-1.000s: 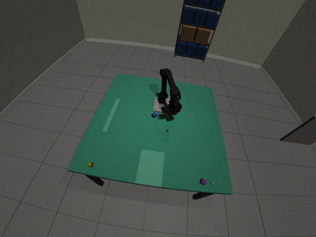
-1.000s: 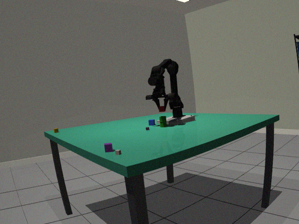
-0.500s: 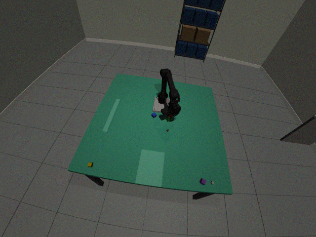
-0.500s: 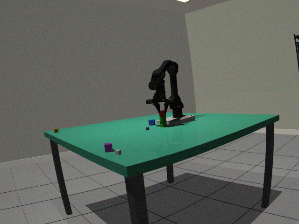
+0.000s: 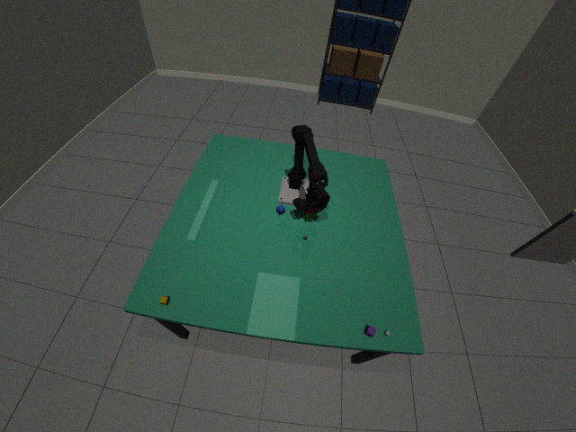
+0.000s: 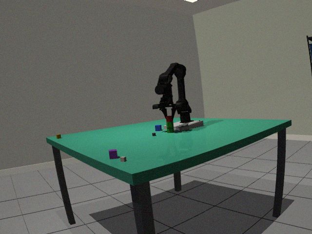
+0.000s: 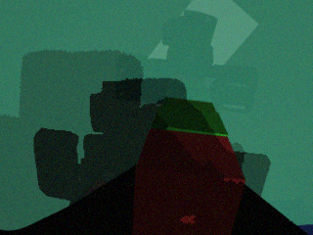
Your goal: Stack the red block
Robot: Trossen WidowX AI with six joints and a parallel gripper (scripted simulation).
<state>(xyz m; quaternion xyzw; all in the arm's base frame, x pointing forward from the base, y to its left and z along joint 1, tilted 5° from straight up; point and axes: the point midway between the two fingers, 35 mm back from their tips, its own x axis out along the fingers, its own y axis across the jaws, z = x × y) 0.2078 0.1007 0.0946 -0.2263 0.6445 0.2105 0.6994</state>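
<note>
Now: gripper tip 10 mm below the red block. From my gripper tip the other things lie so: purple block: 550 mm ahead, 330 mm to the left, 60 mm below; then small dark cube: 130 mm ahead, 10 mm to the left, 70 mm below; then blue block: 20 mm behind, 150 mm to the right, 60 mm below.
</note>
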